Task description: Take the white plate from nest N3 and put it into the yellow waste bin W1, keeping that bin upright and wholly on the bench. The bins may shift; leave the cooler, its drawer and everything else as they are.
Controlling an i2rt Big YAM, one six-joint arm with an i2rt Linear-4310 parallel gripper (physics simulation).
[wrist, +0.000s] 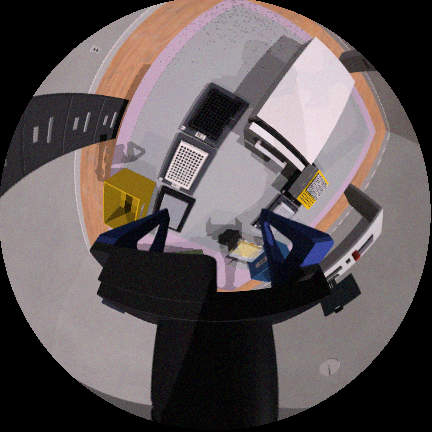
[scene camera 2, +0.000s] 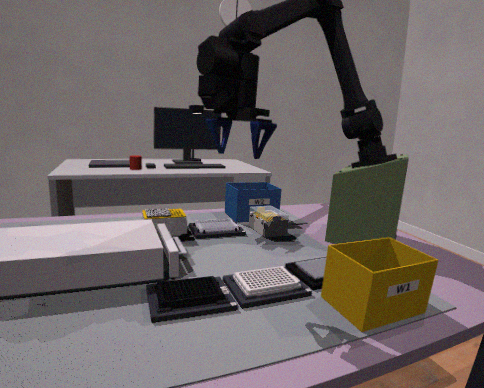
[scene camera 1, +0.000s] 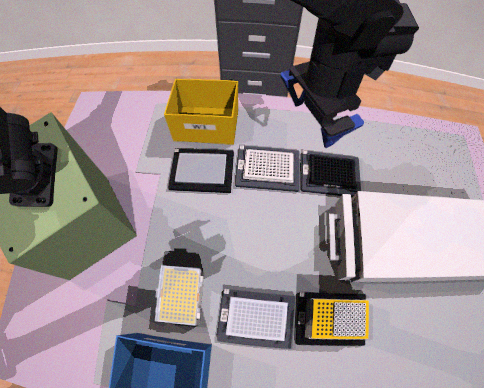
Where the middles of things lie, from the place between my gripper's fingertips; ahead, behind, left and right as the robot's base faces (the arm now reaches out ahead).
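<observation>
The black plate [scene camera 2: 182,293] is 12 cm ahead of my hand and 4 cm to the left of it, and it is 27 cm below my hand as well. The handled drawer [scene camera 1: 348,248] is 22 cm ahead of my hand, 16 cm to the right of it and 25 cm below it, whereas the yellow waste bin W1 [scene camera 2: 372,283] is 21 cm behind my hand, 24 cm to the left of it and 22 cm below it. The pale plate [scene camera 1: 259,319] is a good way behind my hand, well below it and far to the right of it.
</observation>
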